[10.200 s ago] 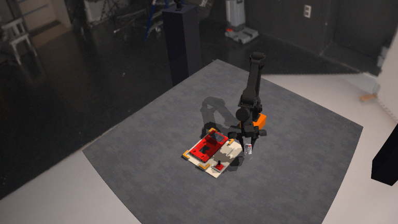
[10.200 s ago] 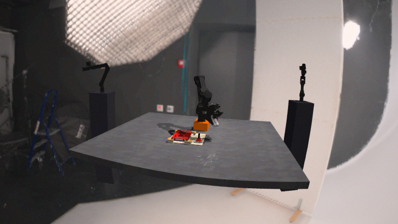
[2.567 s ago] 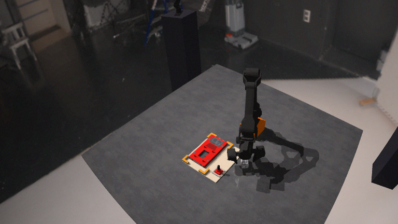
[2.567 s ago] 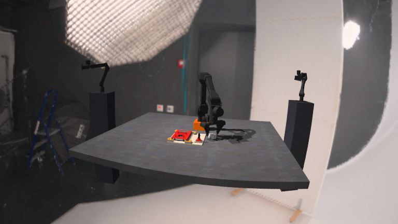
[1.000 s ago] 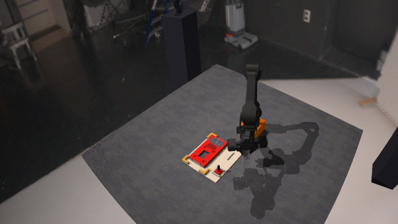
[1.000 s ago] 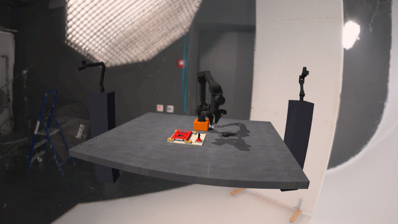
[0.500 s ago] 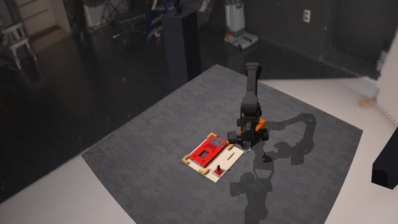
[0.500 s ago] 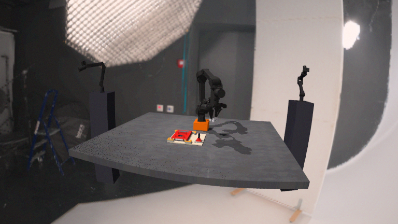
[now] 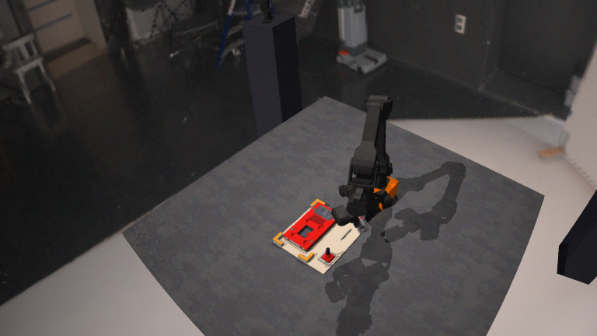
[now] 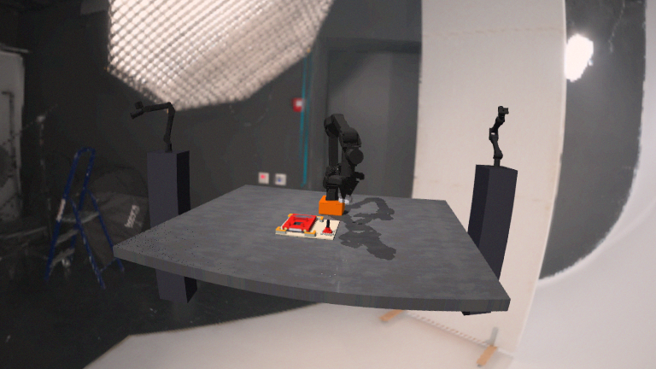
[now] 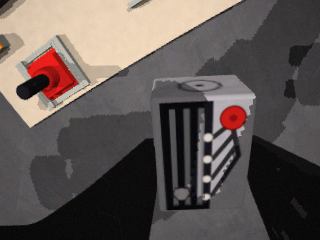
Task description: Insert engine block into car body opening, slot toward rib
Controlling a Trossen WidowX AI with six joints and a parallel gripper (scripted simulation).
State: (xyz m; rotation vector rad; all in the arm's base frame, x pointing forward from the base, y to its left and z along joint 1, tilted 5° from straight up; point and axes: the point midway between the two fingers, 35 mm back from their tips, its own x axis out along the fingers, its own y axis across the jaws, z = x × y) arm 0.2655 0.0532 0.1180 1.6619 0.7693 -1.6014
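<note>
My gripper tip is 2 cm short of the cream base plate, 16 cm to the left of it and 12 cm above it. From my gripper tip the other things lie so: engine block: 1 cm below.
</note>
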